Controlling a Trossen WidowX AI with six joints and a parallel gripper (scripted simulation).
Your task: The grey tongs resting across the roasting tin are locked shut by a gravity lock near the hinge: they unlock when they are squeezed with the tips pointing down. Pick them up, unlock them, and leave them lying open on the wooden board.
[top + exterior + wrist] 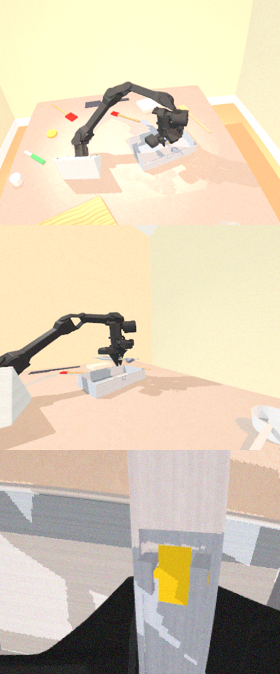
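The wooden board is 460 mm behind my gripper tip, 350 mm to the right of it and 90 mm below it. Round my gripper tip: white box 470 mm to the left, 90 mm below, 30 mm ahead; yellow lock mark 40 mm above, 20 mm to the right, 10 mm ahead; roasting tin 70 mm to the left, 70 mm below.
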